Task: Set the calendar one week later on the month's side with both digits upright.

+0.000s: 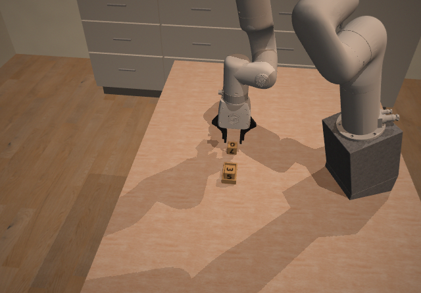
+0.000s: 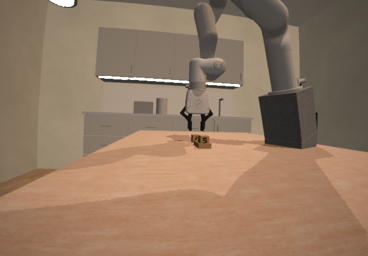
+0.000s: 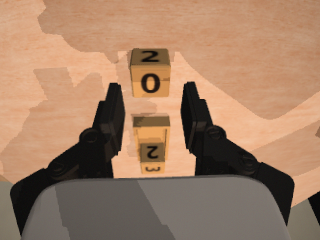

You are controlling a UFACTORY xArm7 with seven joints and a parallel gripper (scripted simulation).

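Right now the wooden cube is 5 cm below my hand.
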